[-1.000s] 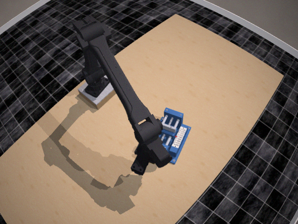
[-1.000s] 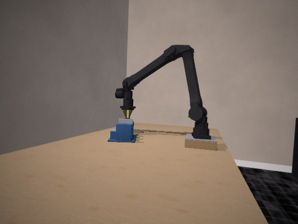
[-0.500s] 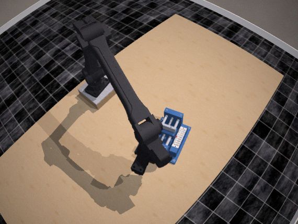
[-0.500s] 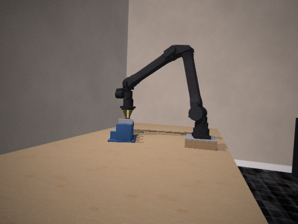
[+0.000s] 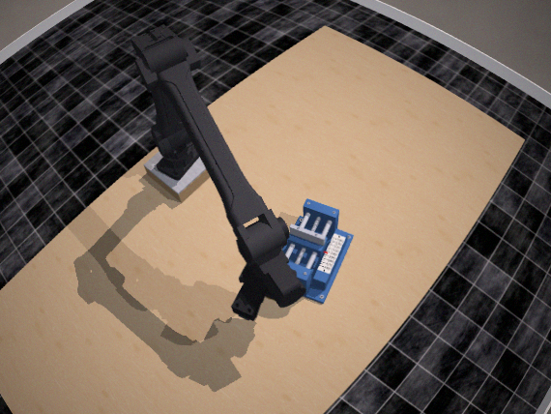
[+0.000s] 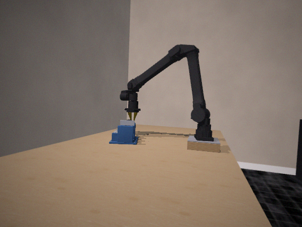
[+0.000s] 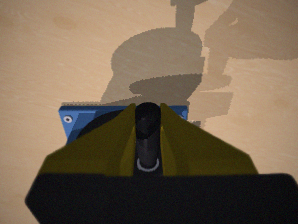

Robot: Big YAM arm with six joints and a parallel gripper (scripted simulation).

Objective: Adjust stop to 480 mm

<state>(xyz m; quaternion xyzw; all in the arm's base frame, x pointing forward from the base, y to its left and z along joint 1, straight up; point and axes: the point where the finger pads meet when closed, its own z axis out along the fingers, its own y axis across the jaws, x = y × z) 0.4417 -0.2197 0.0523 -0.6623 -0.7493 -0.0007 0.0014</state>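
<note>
The black handwheel lies 3 cm to the left of my hand and 1 cm below it. Also, from my hand: sliding stop block: 16 cm to the left, 1 cm below, 1 cm ahead; then black handwheel handle: 1 cm to the left.
</note>
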